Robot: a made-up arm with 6 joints.
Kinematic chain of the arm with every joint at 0, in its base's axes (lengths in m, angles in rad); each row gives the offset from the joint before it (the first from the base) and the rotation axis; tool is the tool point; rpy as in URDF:
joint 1: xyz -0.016 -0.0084 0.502 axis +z
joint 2: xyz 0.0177 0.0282 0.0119 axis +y
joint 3: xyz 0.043 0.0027 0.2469 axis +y
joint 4: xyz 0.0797 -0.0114 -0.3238 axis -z
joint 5: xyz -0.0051 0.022 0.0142 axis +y
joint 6: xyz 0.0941 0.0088 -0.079 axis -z
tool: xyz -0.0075 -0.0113 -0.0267 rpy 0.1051 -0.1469 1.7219
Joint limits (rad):
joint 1: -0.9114..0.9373
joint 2: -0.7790..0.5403
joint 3: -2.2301..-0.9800
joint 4: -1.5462..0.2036
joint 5: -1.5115..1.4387
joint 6: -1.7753..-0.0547
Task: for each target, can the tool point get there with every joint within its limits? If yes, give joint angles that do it. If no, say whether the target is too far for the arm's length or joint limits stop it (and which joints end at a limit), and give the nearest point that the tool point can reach.
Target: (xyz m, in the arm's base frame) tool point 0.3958 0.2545 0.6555
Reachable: yes | joints 0.2775 0.2288 -1.1440 -0.9519 -0.6641 -0.7209
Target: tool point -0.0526 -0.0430 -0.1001
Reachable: no: joint limits stop it (at a limit: joint 1, joint 2, joint 3, joint 5, joint 6) | nearest point 0.2028 -0.2782 0.3071 | short by 0.535 m
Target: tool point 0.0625 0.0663 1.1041
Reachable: yes | joints 0.4083 -0.3826 -1.7471 0.0072 -0.8855 -1.0924
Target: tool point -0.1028 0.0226 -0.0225
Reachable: no: joint limits stop it (at a limit: joint 1, joint 2, joint 3, joint 5, joint 6) | nearest point 0.1644 0.2900 0.3070 | short by 0.501 m
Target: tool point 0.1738 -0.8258 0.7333
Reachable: no: too far | nearest point 0.3000 -0.5395 0.7257 | short by 0.313 m
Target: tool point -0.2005 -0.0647 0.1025
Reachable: no: joint limits stop it (at a limit: joint 1, joint 2, joint 3, joint 5, joint 6) | nearest point 0.1829 -0.2879 0.3262 | short by 0.497 m
